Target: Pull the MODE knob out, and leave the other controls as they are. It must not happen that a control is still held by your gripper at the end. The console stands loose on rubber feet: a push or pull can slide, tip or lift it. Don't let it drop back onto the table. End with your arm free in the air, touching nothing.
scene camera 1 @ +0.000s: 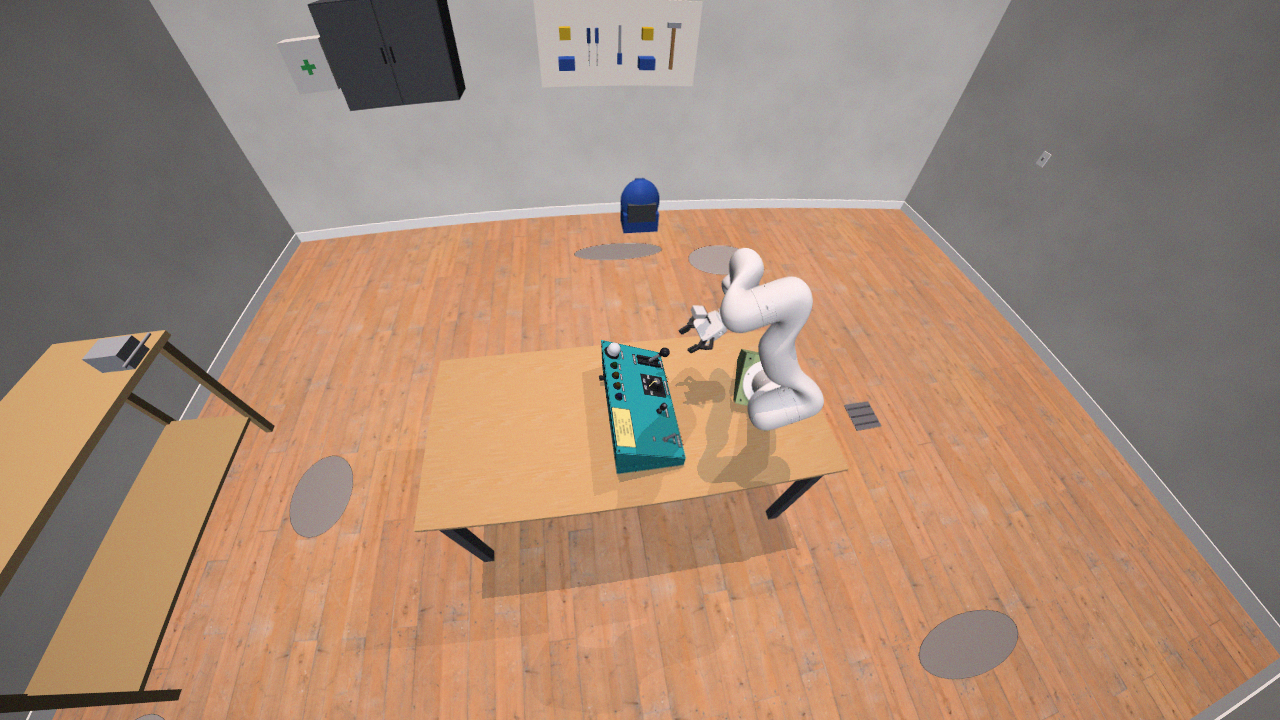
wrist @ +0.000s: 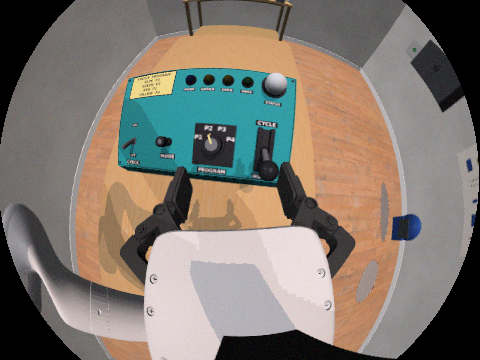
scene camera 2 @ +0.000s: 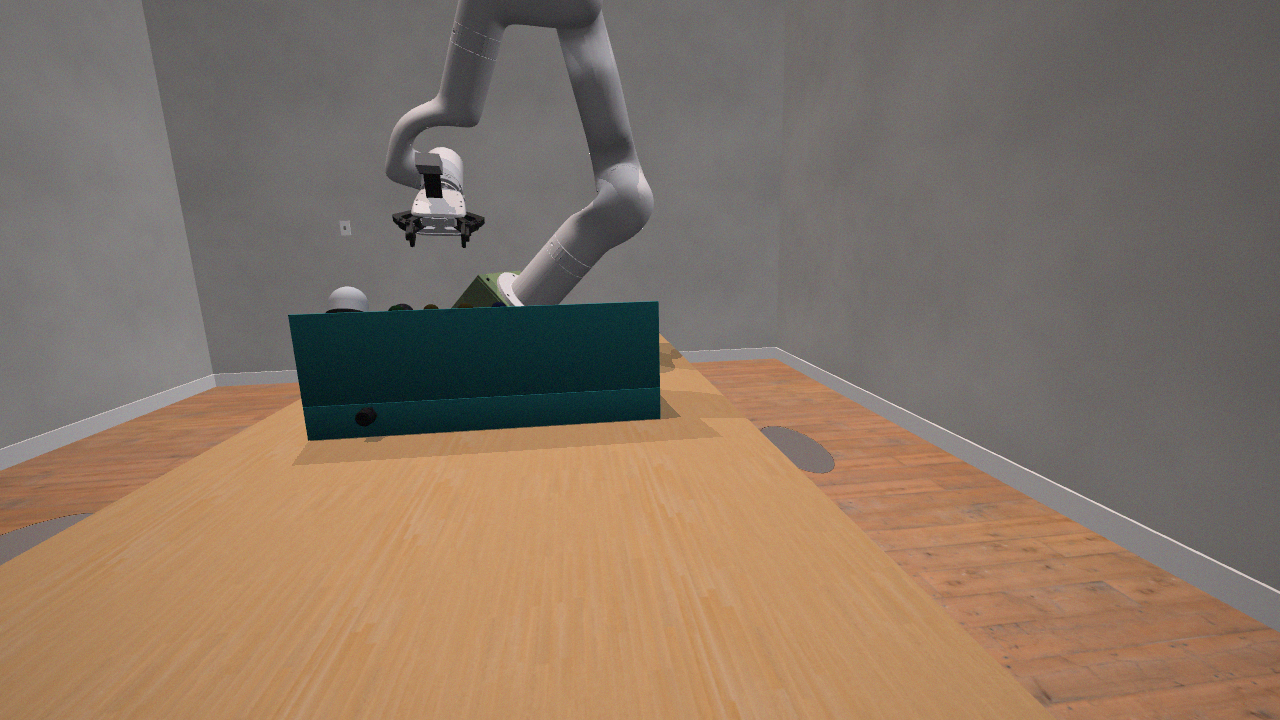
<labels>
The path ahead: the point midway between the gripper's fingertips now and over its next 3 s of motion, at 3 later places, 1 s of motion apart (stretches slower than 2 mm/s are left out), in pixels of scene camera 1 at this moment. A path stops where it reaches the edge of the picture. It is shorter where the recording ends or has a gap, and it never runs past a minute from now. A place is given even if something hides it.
My gripper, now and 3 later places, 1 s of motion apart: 684, 342; 683, 351; 680, 388; 673, 396
</labels>
